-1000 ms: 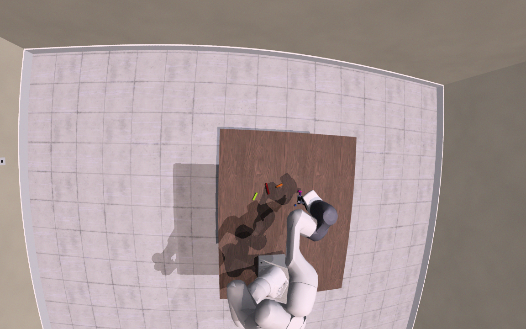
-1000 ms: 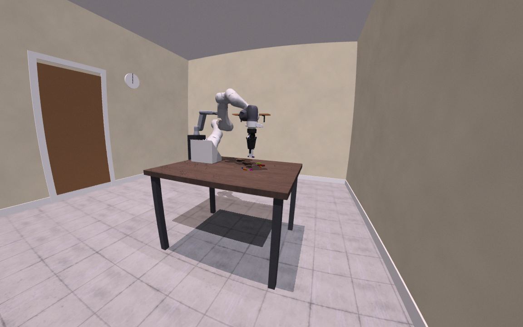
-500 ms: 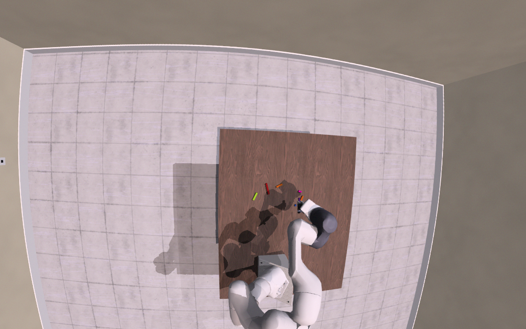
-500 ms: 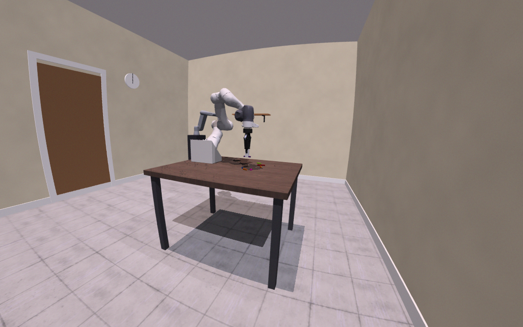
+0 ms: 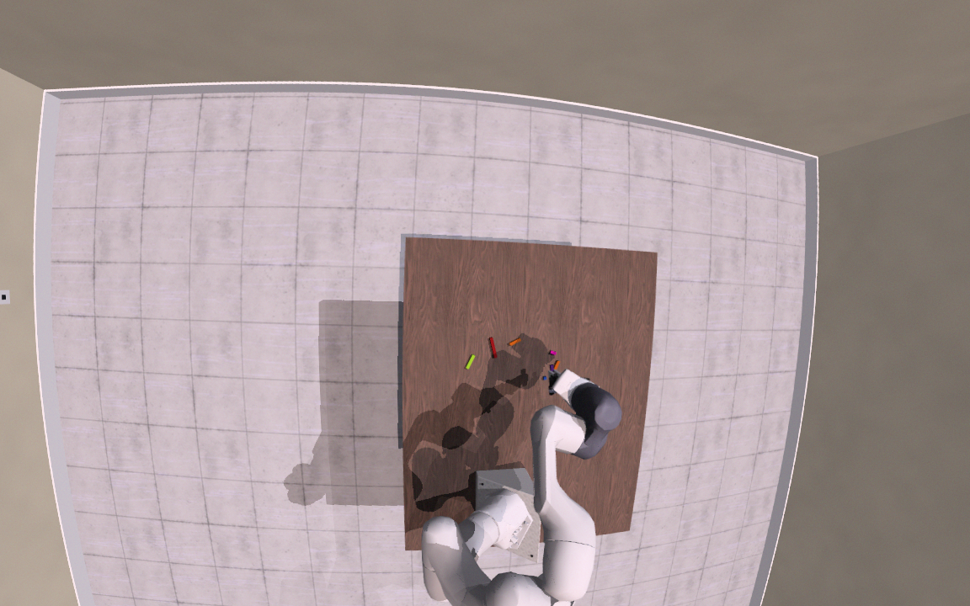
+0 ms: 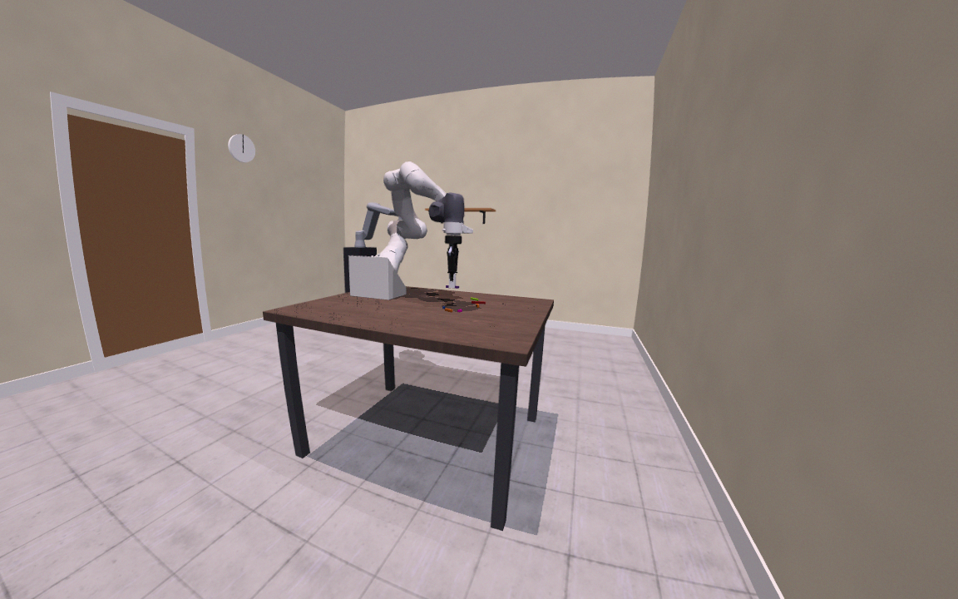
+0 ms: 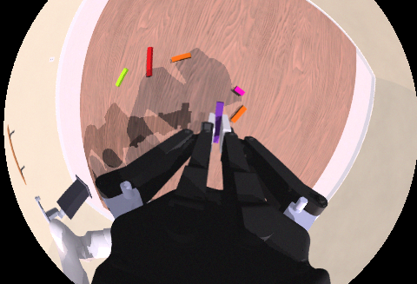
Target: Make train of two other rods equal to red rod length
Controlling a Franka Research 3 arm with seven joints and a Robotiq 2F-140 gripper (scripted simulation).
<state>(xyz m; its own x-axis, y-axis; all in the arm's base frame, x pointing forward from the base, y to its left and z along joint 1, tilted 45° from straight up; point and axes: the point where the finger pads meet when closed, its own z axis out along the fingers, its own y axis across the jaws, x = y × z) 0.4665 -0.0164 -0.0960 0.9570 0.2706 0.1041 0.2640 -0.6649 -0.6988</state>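
The small blue rod is 130 mm below my hand, 40 mm behind it and 10 mm to the right of it. From my hand the other things lie so: magenta rod 130 mm below, 50 mm ahead, 30 mm to the right; red rod 180 mm to the left, 130 mm below, 50 mm ahead; purple rod 30 mm below.
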